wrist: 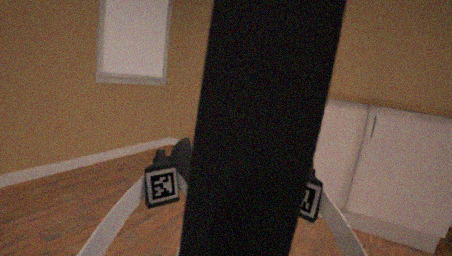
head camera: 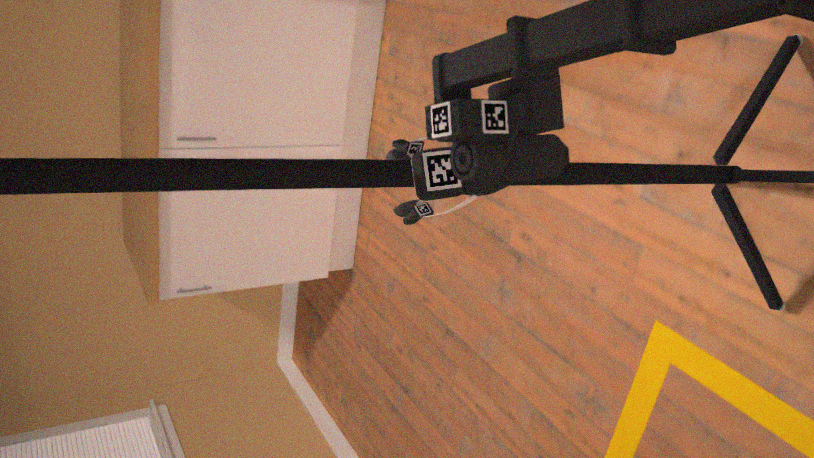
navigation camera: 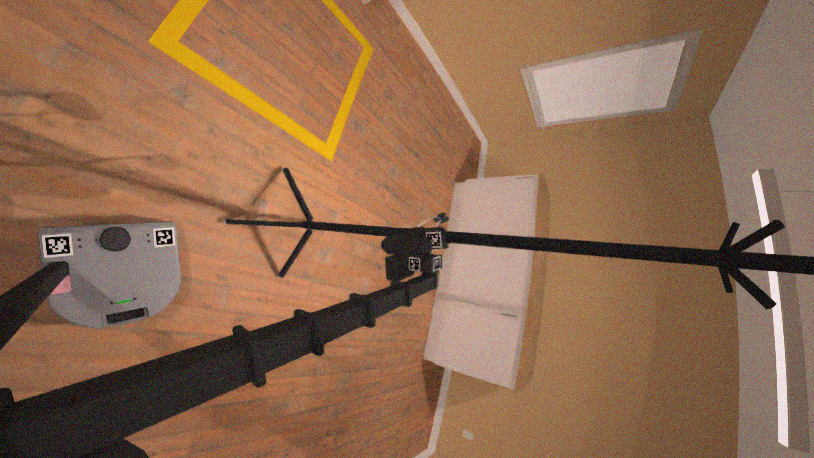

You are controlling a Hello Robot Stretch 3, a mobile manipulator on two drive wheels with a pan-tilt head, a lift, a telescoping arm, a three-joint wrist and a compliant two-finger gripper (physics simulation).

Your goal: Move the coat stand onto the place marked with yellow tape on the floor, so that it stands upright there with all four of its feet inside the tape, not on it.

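Where they show: gripper, fingertip midpoint: [navigation camera: 447, 229]; robot's base at its link origin: [navigation camera: 116, 237].
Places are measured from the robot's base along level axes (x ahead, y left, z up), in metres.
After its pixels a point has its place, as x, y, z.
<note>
The black coat stand [head camera: 227, 173] @[-0.022, -0.655, 1.111] [navigation camera: 569, 244] @[-0.018, -0.660, 1.213] [wrist: 265, 125] stands upright on the wooden floor, its pole crossing the head and navigation views. Three feet show in the navigation view, all outside the tape; the fourth is hidden. The yellow tape outline [head camera: 641, 398] @[0.568, -1.019, 0.001] [navigation camera: 244, 95] @[0.609, -0.467, 0.001] lies on the floor to one side of the feet, partly cut off in both views. My gripper [head camera: 403, 179] @[-0.004, -0.782, 0.838] [navigation camera: 444, 236] @[-0.004, -0.782, 0.838] [wrist: 233, 160] @[-0.004, -0.782, 0.838] is around the pole, well above the feet, with one finger on each side. It looks shut on the pole, which partly hides the right finger in the wrist view.
A white cabinet [head camera: 256, 227] @[0.120, -2.421, 0.492] [navigation camera: 489, 210] @[0.051, -2.393, 0.442] [wrist: 400, 165] stands against the wall beyond the gripper. My grey base [navigation camera: 148, 267] @[-0.094, -0.077, 0.160] is close to the stand's feet, and my long arm [navigation camera: 187, 364] @[-0.081, -0.047, 0.945] reaches over the floor. A window [navigation camera: 609, 82] @[1.217, -2.828, 1.498] [wrist: 132, 40] is in the wall.
</note>
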